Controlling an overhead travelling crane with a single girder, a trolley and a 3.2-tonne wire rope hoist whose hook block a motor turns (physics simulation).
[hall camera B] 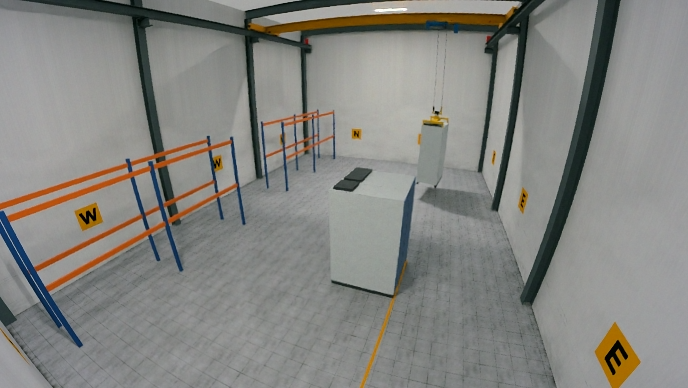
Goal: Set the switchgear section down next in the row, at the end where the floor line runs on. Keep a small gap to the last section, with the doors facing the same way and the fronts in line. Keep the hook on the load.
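Note:
The switchgear section is a tall light grey cabinet, hanging upright from the yellow lifting frame in the back right of the hall. Its shadow lies on the floor to its right. No blue face shows on it, and its door side cannot be made out. My hook is above the frame and carries the section. The standing row is a light grey block with dark plates on top and a blue front on its right side. The hanging section is beyond the row, apart from it. The yellow floor line runs from the row's near right corner toward the camera.
Orange and blue racks stand along the left wall. The yellow girder spans the hall at the back, with the blue trolley above the load. Dark steel columns line the right wall.

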